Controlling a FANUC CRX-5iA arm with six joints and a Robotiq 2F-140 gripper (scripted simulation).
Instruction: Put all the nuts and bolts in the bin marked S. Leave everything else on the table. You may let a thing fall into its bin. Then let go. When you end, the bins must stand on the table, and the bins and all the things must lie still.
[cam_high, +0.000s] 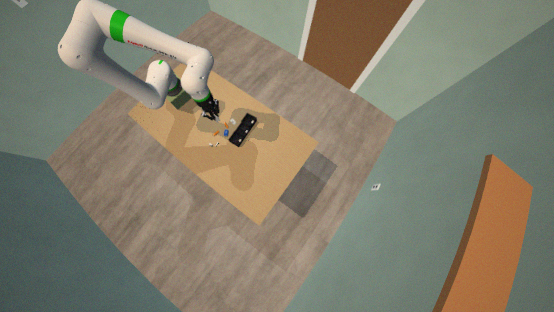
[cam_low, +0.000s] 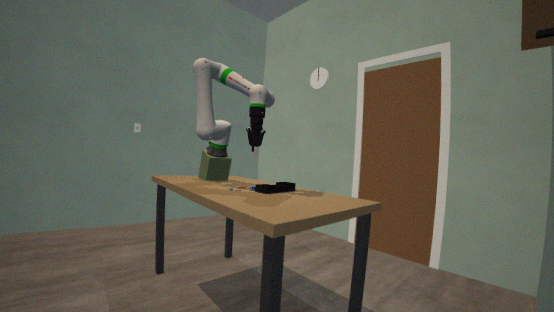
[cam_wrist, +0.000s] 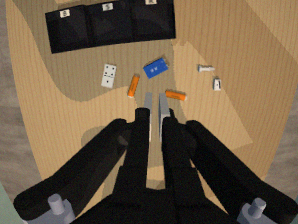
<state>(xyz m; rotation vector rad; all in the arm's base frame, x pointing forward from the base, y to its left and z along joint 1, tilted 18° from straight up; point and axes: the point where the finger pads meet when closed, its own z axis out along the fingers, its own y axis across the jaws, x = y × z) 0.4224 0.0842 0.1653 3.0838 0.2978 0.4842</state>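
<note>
The long black bin is 200 mm below my hand, 110 mm to the left of it and 90 mm ahead of it. From my hand the other things lie so: grey bolt (210 mm below, 100 mm to the right, 40 mm ahead); then white piece (210 mm below, 100 mm to the left, 20 mm behind); then blue piece (210 mm below, 20 mm ahead, 10 mm to the right).
</note>
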